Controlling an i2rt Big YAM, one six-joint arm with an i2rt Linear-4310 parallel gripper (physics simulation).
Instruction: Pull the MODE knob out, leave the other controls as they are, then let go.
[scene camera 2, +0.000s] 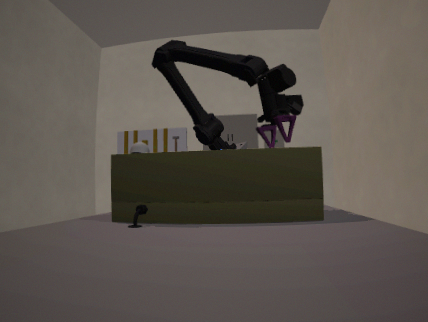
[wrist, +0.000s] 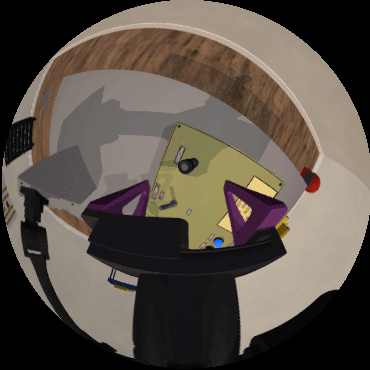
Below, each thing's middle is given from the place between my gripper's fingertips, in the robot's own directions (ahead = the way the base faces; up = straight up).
Labels:
My gripper is now 11 cm short of the yellow-green control panel (scene camera 2: 267, 185), 17 cm to the left of it and 10 cm above it.

